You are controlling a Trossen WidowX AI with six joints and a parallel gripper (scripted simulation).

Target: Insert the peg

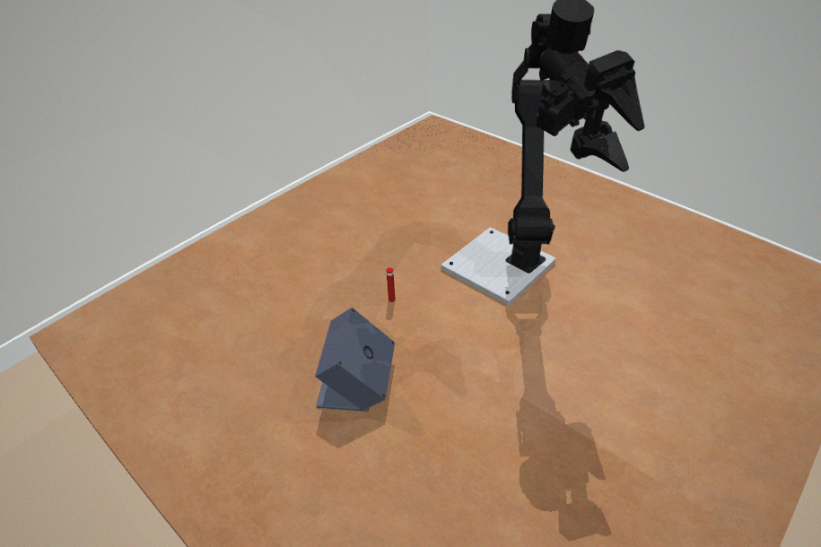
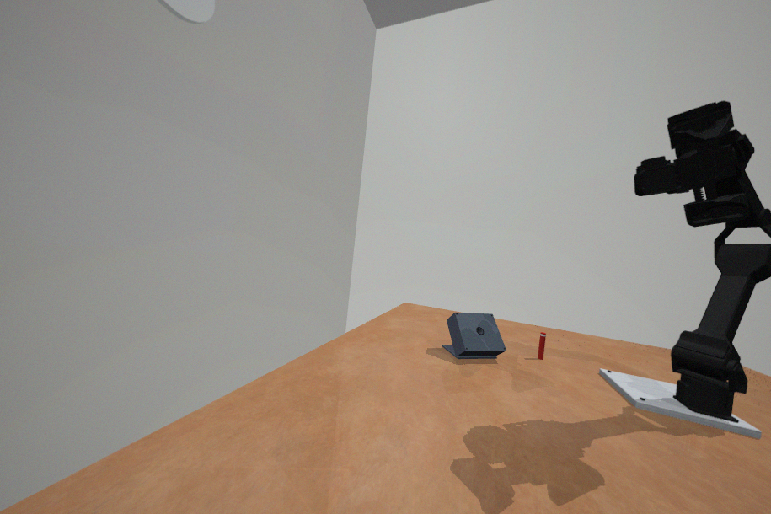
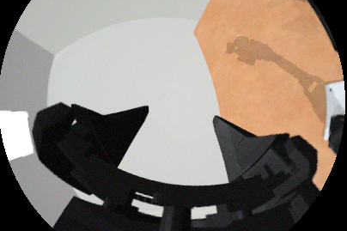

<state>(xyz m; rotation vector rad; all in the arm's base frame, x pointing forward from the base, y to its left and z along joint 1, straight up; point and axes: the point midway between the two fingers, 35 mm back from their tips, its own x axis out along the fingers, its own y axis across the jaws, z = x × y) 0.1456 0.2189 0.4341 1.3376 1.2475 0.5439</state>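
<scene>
The red peg lies 38 cm to the right of my gripper tip, 38 cm below it and 12 cm ahead of it. Round my gripper tip: panel 38 cm below, 30 cm ahead, 27 cm to the right.
</scene>
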